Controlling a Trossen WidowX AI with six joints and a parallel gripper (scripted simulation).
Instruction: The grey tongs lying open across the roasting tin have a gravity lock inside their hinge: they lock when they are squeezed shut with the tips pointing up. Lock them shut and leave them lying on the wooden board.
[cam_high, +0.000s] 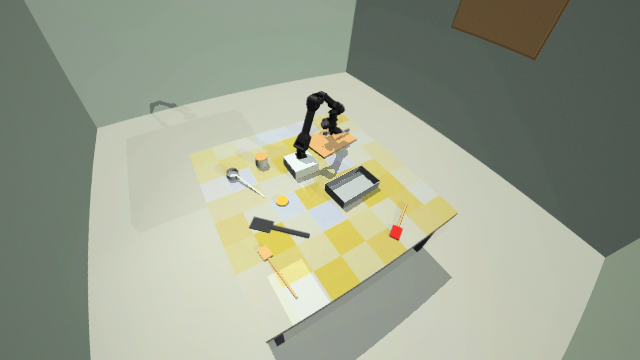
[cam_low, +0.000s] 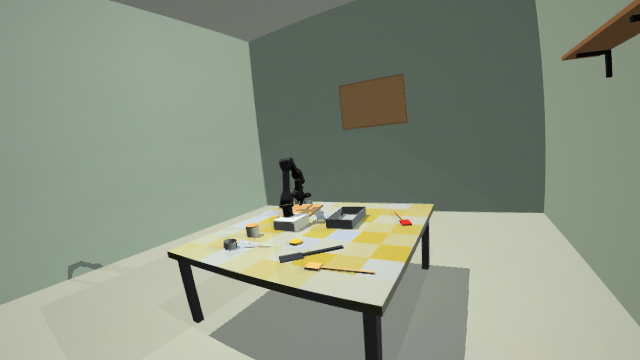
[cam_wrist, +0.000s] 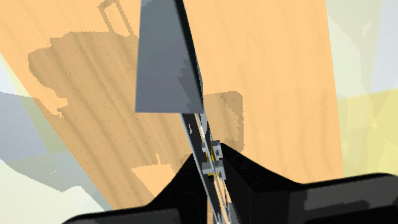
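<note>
Right now my gripper tip is 4 cm above the wooden board. Also, from my gripper tip: red spatula: 82 cm ahead, 5 cm to the left, 5 cm below; then yellow disc: 44 cm ahead, 52 cm to the right, 4 cm below; then roasting tin: 49 cm ahead, 8 cm to the right, 2 cm below.
</note>
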